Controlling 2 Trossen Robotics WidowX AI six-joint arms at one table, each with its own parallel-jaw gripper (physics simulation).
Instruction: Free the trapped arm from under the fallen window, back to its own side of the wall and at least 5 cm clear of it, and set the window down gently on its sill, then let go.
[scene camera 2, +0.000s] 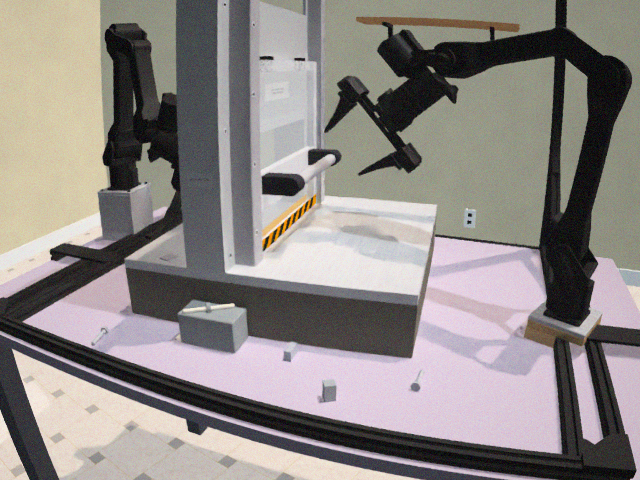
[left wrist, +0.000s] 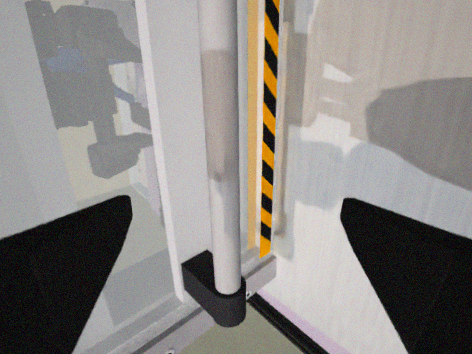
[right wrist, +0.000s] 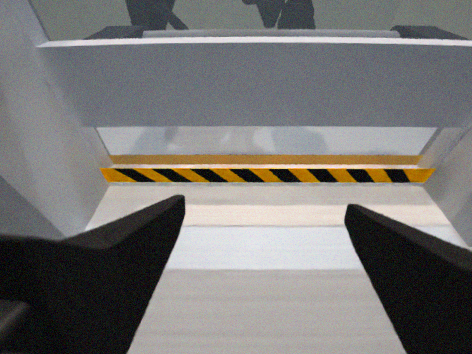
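Where they show: left gripper, fingertip midpoint: (scene camera 2: 341, 153) (left wrist: 238, 207); right gripper, fingertip midpoint: (right wrist: 264, 207); left arm's base, origin of the base link: (scene camera 2: 567, 313); right arm's base, origin of the base link: (scene camera 2: 124, 187).
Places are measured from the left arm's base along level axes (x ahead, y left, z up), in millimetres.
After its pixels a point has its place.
Note:
The window (scene camera 2: 281, 139) @(x 460, y 185, z 225 mm) (right wrist: 250, 85) @(x 510, y 141, z 157 mm) is low in its wall (scene camera 2: 201, 155) @(x 408, y 370, z 229 mm). A pale band shows between its grey lower rail and the orange and black striped sill edge (scene camera 2: 289, 227) @(x 480, y 154, z 60 mm) (left wrist: 269, 130) @(x 478, y 155, z 71 mm) (right wrist: 282, 175) @(x 493, y 170, z 71 mm); I cannot tell whether it is glass or a gap. No arm shows under the window. My left gripper (scene camera 2: 342, 152) @(x 400, y 104, z 199 mm) (left wrist: 238, 207) @(x 400, y 104, z 199 mm) is open and empty, a little off the handle bar (scene camera 2: 316, 169) @(x 426, y 139, z 172 mm) (left wrist: 220, 125) @(x 448, y 104, z 174 mm), which shows between its fingers in the left wrist view. My right gripper (right wrist: 264, 207) @(x 577, y 187, z 129 mm) is open and empty on its own side, facing the sill; the wall hides it in scene camera 2.
A broad raised base (scene camera 2: 361, 279) carries the wall. A grey box (scene camera 2: 212, 325) with a pale stick (scene camera 2: 222, 307) on top stands at its front. Small blocks (scene camera 2: 329, 390) @(x 161, y 366, z -21 mm) (scene camera 2: 289, 351) @(x 265, y 340, z -23 mm) and bolts (scene camera 2: 416, 383) @(x 98, y 275, z -27 mm) (scene camera 2: 100, 335) @(x 494, y 533, z -32 mm) lie on the table. A brown shelf (scene camera 2: 439, 23) hangs behind the left arm.

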